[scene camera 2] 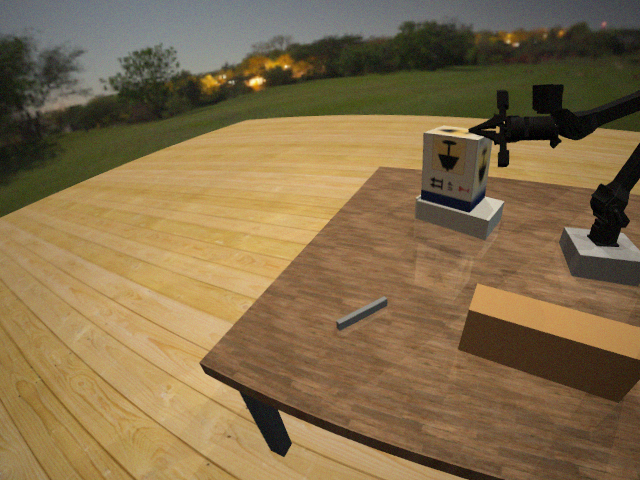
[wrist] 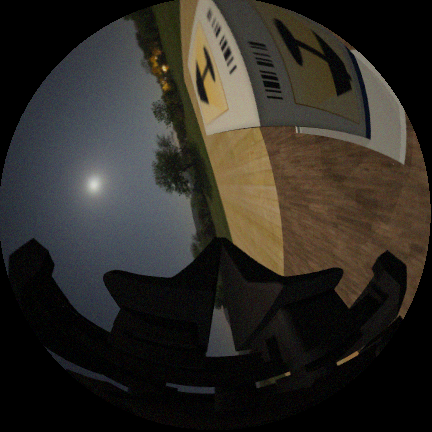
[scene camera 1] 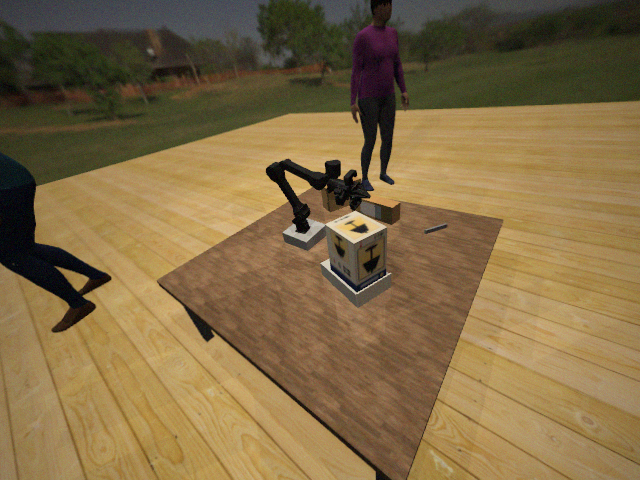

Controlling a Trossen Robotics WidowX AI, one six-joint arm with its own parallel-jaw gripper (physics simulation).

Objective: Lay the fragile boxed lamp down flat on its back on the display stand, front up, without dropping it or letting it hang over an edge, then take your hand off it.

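Frame: origin at the arm's base, x back, y right, z up, level; centimetres.
Seen in the pictures: gripper, fingertip midpoint: [scene camera 2: 468,130] [wrist: 218,242] [scene camera 1: 370,196]; arm's base, origin of the base link: [scene camera 2: 602,241] [scene camera 1: 302,229].
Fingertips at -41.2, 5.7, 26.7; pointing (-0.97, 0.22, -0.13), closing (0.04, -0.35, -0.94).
Pixels of each thing's top centre, then the offset from my fingertips to it, as dx, dy, dz. Level surfaces: height alone.
- brown table, its level: dz -33.3
- long brown box, middle of its top: [scene camera 2: 556,319] [scene camera 1: 374,198] +13.0, -42.7, -22.3
- small grey bar, middle of its top: [scene camera 2: 362,309] [scene camera 1: 436,226] -22.9, -35.5, -31.1
The boxed lamp [scene camera 1: 356,253] [scene camera 2: 449,170] [wrist: 310,65] is a white carton with yellow lamp pictures and a dark blue band around its bottom. It stands upright on the display stand [scene camera 1: 374,292] [scene camera 2: 454,219] [wrist: 387,110], a low pale grey block. My gripper [scene camera 1: 369,195] [scene camera 2: 470,130] [wrist: 218,242] is shut with nothing between its fingers. Its tips are level with the carton's top, close to the top edge on the arm's side in scene camera 2. Whether they touch the carton, I cannot tell. In the wrist view the carton is beyond the fingertips, towards the top right.
The arm's base block [scene camera 1: 299,238] [scene camera 2: 599,263] stands beside the stand on the brown table [scene camera 1: 320,330] [scene camera 2: 413,356]. A long brown box [scene camera 1: 391,210] [scene camera 2: 547,341], another brown box [scene camera 1: 334,201] and a small grey bar [scene camera 1: 435,228] [scene camera 2: 361,313] are also on the table. Two people are near the table.
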